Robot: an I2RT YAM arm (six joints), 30 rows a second.
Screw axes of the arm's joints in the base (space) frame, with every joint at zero. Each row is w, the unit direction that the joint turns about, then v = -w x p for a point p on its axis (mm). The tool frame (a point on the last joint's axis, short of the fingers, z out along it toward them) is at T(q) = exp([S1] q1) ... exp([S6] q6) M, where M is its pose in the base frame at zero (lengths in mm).
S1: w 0 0 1 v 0 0 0
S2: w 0 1 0 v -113.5 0 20
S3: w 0 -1 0 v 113.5 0 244
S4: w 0 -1 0 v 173.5 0 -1
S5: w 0 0 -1 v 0 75 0
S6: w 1 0 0 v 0 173.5 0
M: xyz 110.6 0 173.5 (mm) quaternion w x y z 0.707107 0 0.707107 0
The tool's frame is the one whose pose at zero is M.
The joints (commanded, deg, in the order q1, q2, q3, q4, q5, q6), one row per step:
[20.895, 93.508, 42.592, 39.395, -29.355, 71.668]
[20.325, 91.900, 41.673, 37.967, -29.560, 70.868]
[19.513, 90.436, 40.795, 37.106, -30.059, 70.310]
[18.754, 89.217, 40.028, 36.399, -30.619, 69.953]
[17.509, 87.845, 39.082, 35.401, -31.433, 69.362]
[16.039, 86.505, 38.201, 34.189, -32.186, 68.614]
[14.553, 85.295, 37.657, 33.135, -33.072, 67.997]
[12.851, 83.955, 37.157, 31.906, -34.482, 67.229]
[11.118, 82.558, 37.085, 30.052, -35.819, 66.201]
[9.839, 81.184, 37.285, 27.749, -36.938, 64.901]
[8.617, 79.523, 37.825, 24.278, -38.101, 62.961]
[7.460, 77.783, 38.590, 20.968, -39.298, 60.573]
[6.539, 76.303, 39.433, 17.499, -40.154, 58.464]
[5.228, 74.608, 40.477, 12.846, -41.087, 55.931]
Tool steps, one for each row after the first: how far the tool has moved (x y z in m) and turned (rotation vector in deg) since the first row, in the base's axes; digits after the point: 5 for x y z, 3 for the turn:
[-0.00424, -0.00506, 0.00147, -0.720, 0.098, -0.226]
[-0.00765, -0.01100, 0.00323, -1.063, -0.028, -0.448]
[-0.01057, -0.01628, 0.00441, -1.255, -0.015, -0.593]
[-0.01360, -0.02415, 0.00482, -1.633, 0.145, -0.928]
[-0.01626, -0.03299, 0.00491, -2.158, 0.366, -1.513]
[-0.01800, -0.04134, 0.00632, -2.445, 0.350, -2.014]
[-0.02007, -0.05044, 0.00827, -2.686, 0.251, -2.193]
[-0.02160, -0.05940, 0.01165, -3.121, 0.090, -2.420]
[-0.02343, -0.06593, 0.01556, -3.801, -0.096, -2.343]
[-0.02593, -0.07211, 0.02070, -4.935, -0.225, -2.010]
[-0.02849, -0.07780, 0.02776, -6.216, -1.150, -1.493]
[-0.03101, -0.08234, 0.03374, -7.433, -1.542, -1.088]
[-0.03446, -0.08876, 0.03995, -8.929, -1.460, -0.830]

